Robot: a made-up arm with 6 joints.
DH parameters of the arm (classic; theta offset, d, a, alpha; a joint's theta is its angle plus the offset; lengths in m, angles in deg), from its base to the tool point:
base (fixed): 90 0 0.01 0
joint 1: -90 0.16 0.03 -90
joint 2: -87.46 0 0.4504 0
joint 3: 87.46 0.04 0.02 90
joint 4: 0 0.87 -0.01 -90
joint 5: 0 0.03 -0.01 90
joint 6: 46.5 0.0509 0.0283 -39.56
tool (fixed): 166.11 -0.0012 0 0
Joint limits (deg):
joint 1: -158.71..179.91
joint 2: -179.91..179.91
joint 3: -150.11..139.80
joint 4: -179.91..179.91
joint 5: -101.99..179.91
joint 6: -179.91..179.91
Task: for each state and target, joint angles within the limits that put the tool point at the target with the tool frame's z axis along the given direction. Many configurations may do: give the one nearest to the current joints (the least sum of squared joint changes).
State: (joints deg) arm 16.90 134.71 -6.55 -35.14 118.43 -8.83
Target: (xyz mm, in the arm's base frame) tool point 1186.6 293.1 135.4 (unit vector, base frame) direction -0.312 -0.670 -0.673
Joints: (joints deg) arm 10.67 117.50 -46.59 -73.28 167.19 15.25
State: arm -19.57 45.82 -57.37 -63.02 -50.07 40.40
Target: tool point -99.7 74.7 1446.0 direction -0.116 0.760 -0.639
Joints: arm 24.35 8.39 -25.58 -89.47 -92.68 42.01
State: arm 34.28 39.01 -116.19 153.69 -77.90 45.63
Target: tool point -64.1 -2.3 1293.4 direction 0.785 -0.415 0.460
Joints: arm -10.30 40.84 -71.32 172.64 -53.07 30.59
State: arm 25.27 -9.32 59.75 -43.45 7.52 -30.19
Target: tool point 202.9 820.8 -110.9 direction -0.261 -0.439 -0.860
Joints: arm 73.46 26.87 107.44 -31.78 59.09 -62.39
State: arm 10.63 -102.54 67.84 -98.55 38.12 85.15
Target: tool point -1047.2 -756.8 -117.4 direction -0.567 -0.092 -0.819
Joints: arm 36.33 -119.72 23.29 -149.18 53.51 117.50
